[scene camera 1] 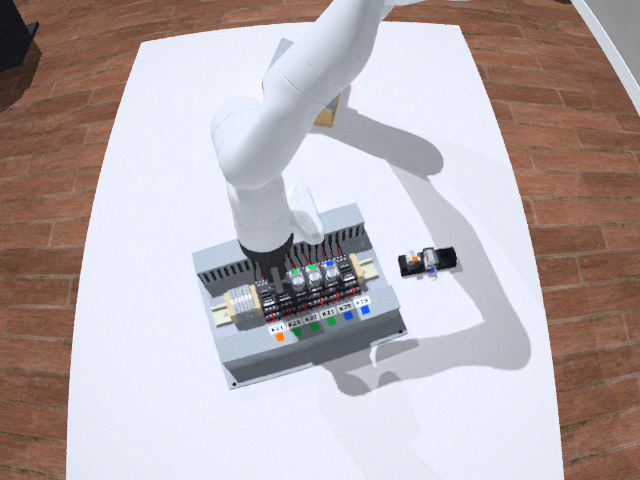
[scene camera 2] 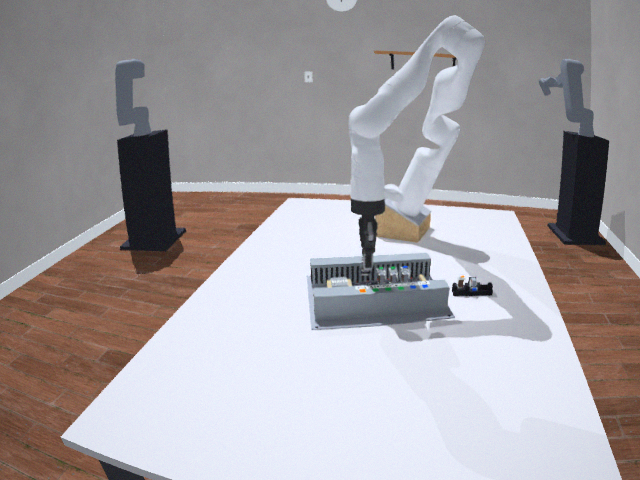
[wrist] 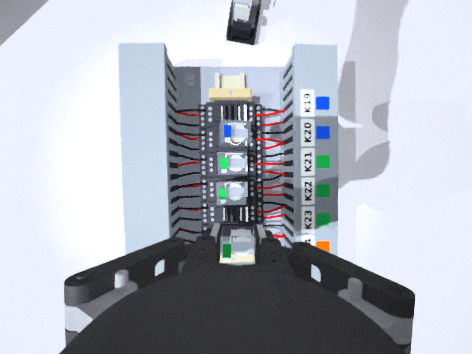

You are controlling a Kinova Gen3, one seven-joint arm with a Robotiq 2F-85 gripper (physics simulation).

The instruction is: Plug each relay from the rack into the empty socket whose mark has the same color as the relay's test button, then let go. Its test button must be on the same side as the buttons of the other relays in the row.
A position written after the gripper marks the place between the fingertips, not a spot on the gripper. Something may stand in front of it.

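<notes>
Gripper (scene camera 1: 276,282) visible. Gripper (scene camera 2: 367,266) visible here also. With the gripper (wrist: 238,234): a green-button relay (wrist: 237,242) and a green-button relay (wrist: 229,192).
</notes>
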